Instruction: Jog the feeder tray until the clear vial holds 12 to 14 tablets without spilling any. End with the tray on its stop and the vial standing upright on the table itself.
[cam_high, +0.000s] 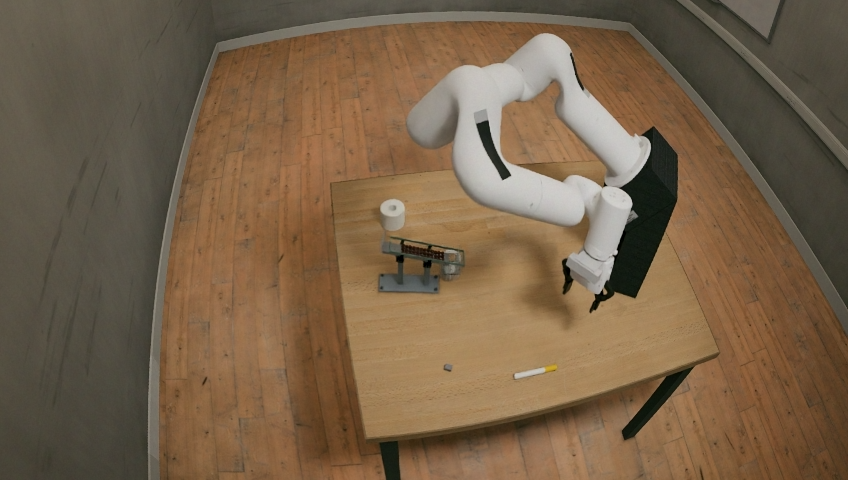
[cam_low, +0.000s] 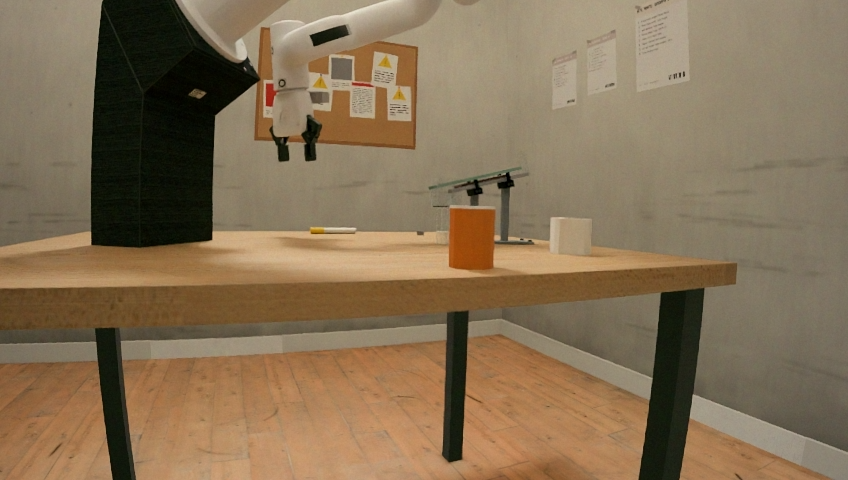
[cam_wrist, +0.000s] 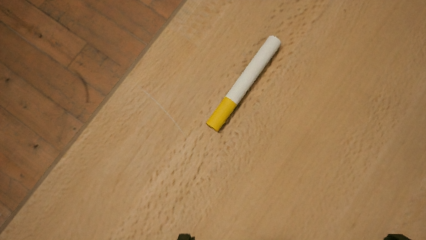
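Now: the clear vial 240 mm ahead of my hand, 310 mm to the right of it and 150 mm below it. The rest, counted from my hand: small grey cube 330 mm ahead, 10 mm to the right, 180 mm below; then white-and-yellow marker 110 mm ahead, 80 mm to the left, 180 mm below; then white roll 340 mm ahead, 540 mm to the right, 160 mm below.
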